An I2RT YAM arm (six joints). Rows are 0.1 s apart.
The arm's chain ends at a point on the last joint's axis. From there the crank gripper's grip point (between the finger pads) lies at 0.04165 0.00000 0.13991 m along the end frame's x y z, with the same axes.
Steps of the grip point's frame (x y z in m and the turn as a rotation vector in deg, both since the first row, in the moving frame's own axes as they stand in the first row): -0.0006 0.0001 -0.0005 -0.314 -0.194 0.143; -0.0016 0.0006 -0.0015 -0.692 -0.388 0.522; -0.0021 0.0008 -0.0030 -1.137 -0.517 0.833; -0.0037 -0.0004 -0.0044 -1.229 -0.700 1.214; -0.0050 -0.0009 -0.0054 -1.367 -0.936 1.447; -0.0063 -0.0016 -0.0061 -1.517 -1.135 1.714; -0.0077 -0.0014 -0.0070 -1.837 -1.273 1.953; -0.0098 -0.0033 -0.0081 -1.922 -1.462 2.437; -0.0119 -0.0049 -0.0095 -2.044 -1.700 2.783; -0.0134 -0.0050 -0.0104 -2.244 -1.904 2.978; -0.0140 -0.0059 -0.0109 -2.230 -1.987 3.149; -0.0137 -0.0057 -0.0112 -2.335 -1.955 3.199
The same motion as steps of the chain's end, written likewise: -0.0001 -0.0008 -0.0006 -0.314 -0.194 0.143; -0.0006 -0.0015 -0.0018 -0.692 -0.388 0.522; -0.0008 -0.0026 -0.0033 -1.137 -0.517 0.833; -0.0019 -0.0043 -0.0049 -1.229 -0.700 1.214; -0.0027 -0.0053 -0.0060 -1.367 -0.936 1.447; -0.0034 -0.0065 -0.0068 -1.517 -1.135 1.714; -0.0045 -0.0073 -0.0078 -1.837 -1.273 1.953; -0.0061 -0.0097 -0.0090 -1.922 -1.462 2.437; -0.0076 -0.0118 -0.0105 -2.044 -1.700 2.783; -0.0085 -0.0125 -0.0116 -2.244 -1.904 2.978; -0.0089 -0.0135 -0.0121 -2.230 -1.987 3.149; -0.0087 -0.0136 -0.0124 -2.335 -1.955 3.199
